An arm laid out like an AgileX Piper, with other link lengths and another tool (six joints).
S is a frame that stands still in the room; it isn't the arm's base.
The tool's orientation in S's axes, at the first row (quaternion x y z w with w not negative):
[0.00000 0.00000 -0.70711 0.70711]
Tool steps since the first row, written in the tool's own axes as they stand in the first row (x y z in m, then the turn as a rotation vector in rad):
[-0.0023 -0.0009 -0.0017 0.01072 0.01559 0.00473]
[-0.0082 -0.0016 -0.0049 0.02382 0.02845 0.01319]
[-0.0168 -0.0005 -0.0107 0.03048 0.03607 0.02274]
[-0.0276 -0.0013 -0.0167 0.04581 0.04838 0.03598]
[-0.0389 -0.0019 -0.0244 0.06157 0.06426 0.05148]
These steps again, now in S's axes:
[-0.0009 0.0023 -0.0017 0.01559 -0.01072 0.00473]
[-0.0016 0.0082 -0.0049 0.02845 -0.02382 0.01319]
[-0.0005 0.0168 -0.0107 0.03607 -0.03048 0.02274]
[-0.0013 0.0276 -0.0167 0.04838 -0.04581 0.03598]
[-0.0019 0.0389 -0.0244 0.06426 -0.06157 0.05148]

